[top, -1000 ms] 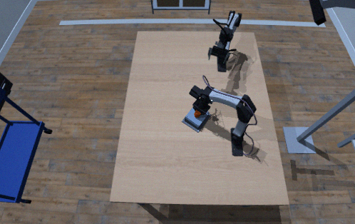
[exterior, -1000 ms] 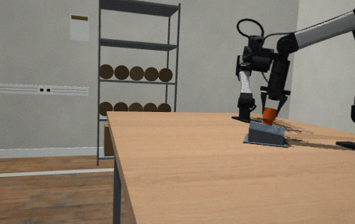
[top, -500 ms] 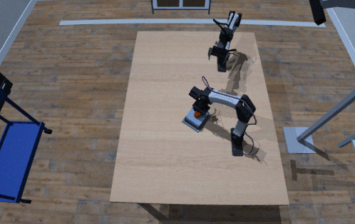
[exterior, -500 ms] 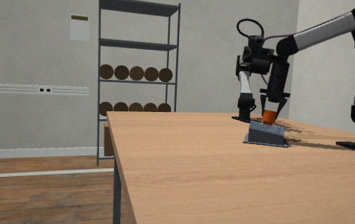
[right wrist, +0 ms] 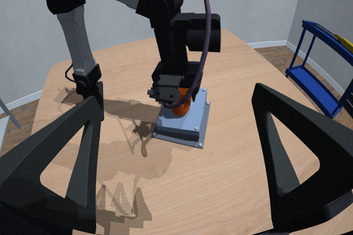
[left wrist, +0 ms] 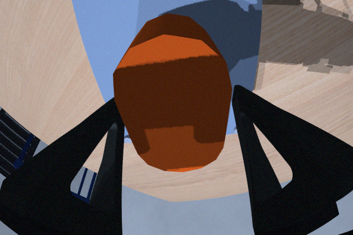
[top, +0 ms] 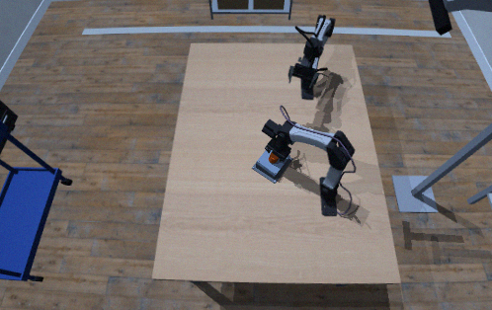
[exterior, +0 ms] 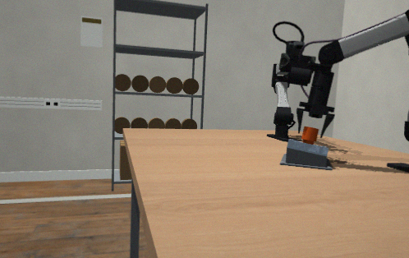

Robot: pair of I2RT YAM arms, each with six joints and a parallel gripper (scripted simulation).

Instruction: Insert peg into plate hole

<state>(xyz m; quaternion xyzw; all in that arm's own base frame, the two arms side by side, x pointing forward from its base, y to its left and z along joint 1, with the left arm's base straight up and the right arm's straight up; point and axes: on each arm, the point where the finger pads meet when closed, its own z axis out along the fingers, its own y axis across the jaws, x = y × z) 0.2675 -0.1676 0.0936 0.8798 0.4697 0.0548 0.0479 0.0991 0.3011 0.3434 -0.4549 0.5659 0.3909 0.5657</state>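
Observation:
Right now the orange peg is 20 mm below my left hand. The rest, counted from my left hand: blue-grey plate 10 mm ahead, 50 mm below.

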